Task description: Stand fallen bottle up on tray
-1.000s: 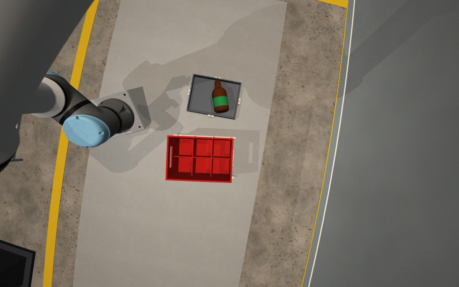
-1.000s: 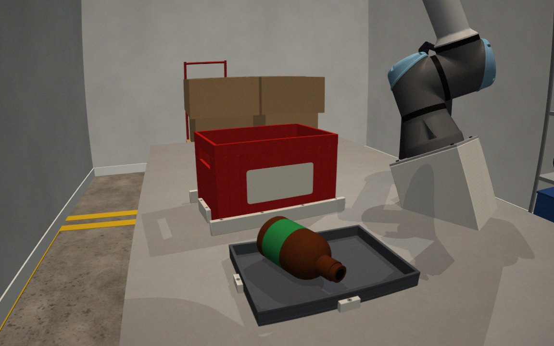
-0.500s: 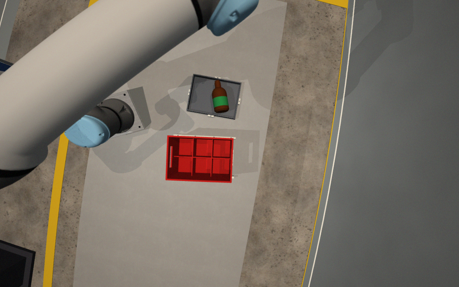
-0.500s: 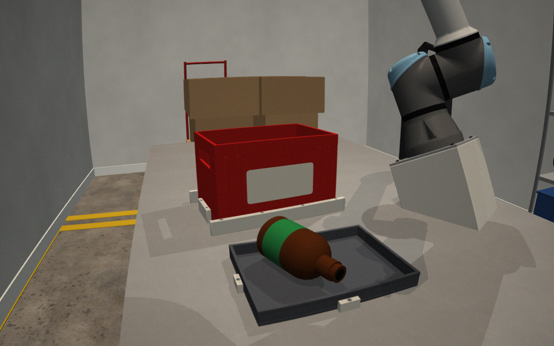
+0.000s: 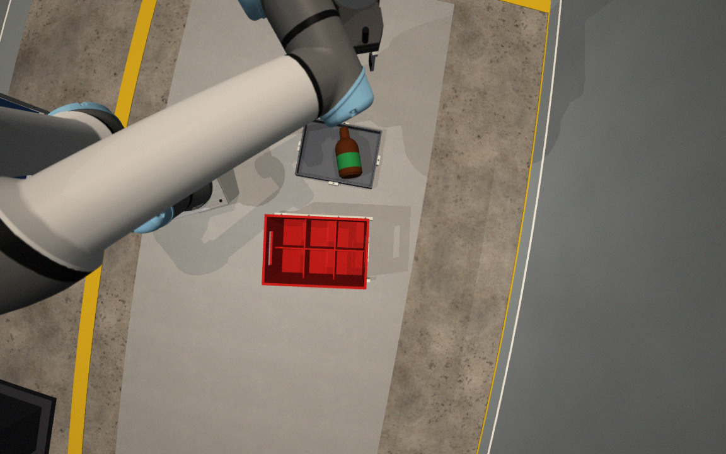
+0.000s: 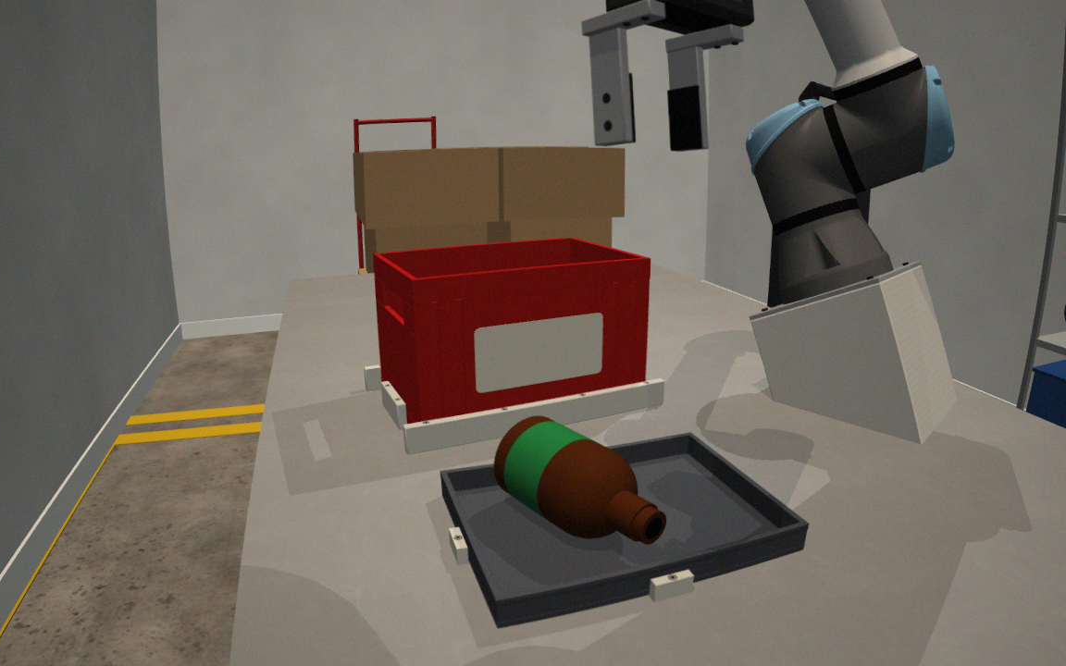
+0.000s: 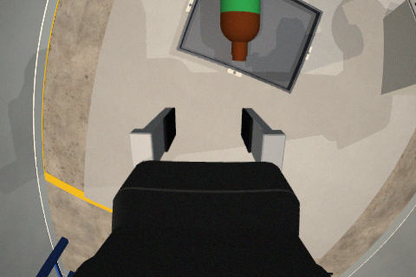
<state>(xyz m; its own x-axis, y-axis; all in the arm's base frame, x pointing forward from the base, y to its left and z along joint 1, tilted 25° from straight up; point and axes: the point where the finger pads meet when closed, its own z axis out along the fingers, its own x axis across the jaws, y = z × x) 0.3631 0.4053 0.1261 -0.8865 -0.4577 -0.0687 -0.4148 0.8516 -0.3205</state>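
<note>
My gripper is now 11 cm to the left of the bottle and 28 cm above it. Round my hand: red crate (1 cm behind, 42 cm to the right, 23 cm below); then dark grey tray (3 cm behind, 11 cm to the right, 31 cm below).
</note>
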